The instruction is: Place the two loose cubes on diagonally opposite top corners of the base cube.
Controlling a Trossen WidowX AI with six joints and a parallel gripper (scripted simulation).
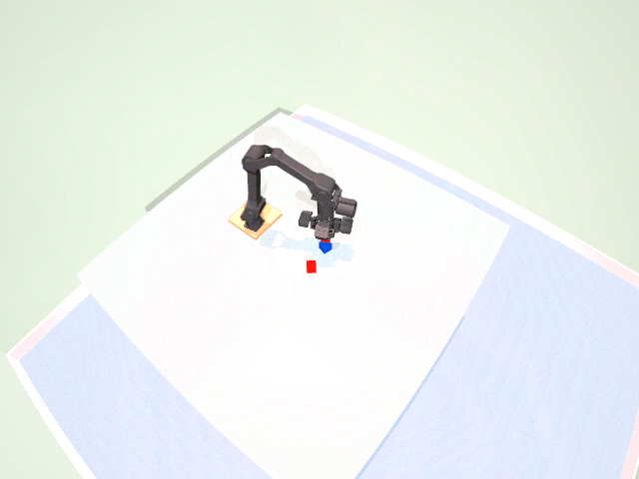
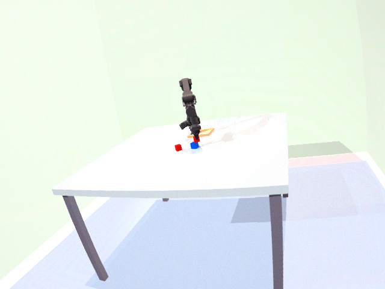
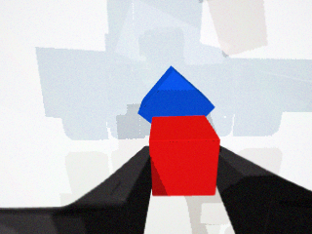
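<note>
The blue cube lies 40 mm below my gripper tip, 20 mm to the right of it and 10 mm ahead of it.
</note>
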